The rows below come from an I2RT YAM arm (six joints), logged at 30 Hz.
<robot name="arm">
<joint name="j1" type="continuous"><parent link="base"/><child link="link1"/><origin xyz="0.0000 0.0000 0.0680" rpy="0.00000 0.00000 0.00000"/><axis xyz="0 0 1"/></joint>
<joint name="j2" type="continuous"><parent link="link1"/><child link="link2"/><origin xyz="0.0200 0.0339 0.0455" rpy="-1.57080 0.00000 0.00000"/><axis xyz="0 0 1"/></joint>
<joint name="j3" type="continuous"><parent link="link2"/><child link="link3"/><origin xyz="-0.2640 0.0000 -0.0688" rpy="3.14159 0.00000 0.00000"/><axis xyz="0 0 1"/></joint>
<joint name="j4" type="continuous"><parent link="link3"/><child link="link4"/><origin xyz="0.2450 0.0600 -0.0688" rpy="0.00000 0.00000 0.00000"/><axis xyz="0 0 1"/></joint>
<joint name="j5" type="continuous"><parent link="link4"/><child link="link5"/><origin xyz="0.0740 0.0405 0.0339" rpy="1.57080 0.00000 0.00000"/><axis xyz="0 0 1"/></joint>
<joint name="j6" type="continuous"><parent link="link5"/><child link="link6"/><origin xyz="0.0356 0.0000 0.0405" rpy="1.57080 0.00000 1.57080"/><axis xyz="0 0 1"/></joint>
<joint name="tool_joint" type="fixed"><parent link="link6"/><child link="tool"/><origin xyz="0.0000 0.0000 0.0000" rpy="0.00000 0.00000 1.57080"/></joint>
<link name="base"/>
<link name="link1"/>
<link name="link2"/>
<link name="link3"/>
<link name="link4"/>
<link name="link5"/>
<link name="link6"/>
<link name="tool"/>
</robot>
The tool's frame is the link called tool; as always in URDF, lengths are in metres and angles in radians. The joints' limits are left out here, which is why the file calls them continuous.
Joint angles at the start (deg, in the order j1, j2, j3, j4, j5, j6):
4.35, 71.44, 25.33, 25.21, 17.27, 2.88
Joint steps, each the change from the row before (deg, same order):
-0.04, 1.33, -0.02, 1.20, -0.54, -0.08
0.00, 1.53, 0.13, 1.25, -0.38, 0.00
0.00, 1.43, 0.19, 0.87, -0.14, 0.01
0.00, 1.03, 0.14, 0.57, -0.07, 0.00
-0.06, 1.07, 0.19, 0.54, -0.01, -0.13
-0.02, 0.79, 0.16, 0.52, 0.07, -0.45
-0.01, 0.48, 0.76, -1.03, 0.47, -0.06
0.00, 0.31, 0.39, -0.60, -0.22, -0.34
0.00, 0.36, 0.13, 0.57, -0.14, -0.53
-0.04, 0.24, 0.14, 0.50, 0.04, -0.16
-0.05, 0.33, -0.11, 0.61, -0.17, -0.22
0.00, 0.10, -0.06, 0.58, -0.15, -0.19
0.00, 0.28, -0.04, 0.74, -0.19, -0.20
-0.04, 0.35, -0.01, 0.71, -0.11, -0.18
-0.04, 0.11, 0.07, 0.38, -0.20, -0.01
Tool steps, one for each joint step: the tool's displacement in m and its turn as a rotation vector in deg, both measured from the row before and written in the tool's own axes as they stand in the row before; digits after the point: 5 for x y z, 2 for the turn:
0.00231, 0.00110, 0.00341, -0.49, 0.17, -0.11
0.00205, 0.00134, 0.00399, -0.37, 0.16, -0.04
0.00215, 0.00109, 0.00379, -0.12, 0.36, -0.09
0.00168, 0.00076, 0.00273, -0.05, 0.31, -0.09
0.00160, 0.00050, 0.00295, 0.06, 0.33, -0.20
0.00086, 0.00045, 0.00218, 0.09, 0.10, -0.47
-0.00098, 0.00031, 0.00210, 0.51, 0.70, -0.27
-0.00013, 0.00051, 0.00122, -0.20, 0.51, -0.49
-0.00058, 0.00042, 0.00107, -0.15, -0.32, -0.43
-0.00094, 0.00004, 0.00082, 0.07, -0.38, -0.03
0.00072, 0.00007, 0.00077, -0.13, -0.16, -0.15
-0.00036, 0.00015, 0.00018, -0.16, -0.40, -0.07
-0.00012, 0.00031, 0.00065, -0.19, -0.40, -0.08
0.00002, 0.00013, 0.00090, -0.08, -0.33, -0.07
-0.00073, 0.00005, 0.00041, -0.16, -0.32, 0.10

